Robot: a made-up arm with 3 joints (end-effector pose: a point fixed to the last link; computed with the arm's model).
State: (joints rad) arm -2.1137 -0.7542 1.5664
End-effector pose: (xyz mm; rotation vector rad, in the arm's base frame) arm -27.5 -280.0 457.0 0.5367 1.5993 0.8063
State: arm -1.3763 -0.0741 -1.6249
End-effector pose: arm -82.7 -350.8 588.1 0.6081 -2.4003 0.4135
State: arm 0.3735 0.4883 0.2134
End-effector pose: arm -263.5 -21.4 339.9 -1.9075 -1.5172 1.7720
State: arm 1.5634 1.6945 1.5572
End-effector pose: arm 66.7 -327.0 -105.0 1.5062 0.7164 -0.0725
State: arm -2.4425 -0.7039 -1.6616
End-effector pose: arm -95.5 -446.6 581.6 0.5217 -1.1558 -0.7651
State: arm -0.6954 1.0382 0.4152
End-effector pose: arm -226.0 21.4 688.9 -1.0883 -1.5952 1.6166
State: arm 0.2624 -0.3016 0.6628
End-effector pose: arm -145.0 -108.1 438.1 -1.6102 -0.8472 0.6927
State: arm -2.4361 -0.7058 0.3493
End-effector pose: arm 63.1 -380.0 500.9 0.8924 0.5997 0.2578
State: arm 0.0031 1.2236 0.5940
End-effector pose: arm -342.8 71.7 376.6 1.9100 1.5971 -1.8100
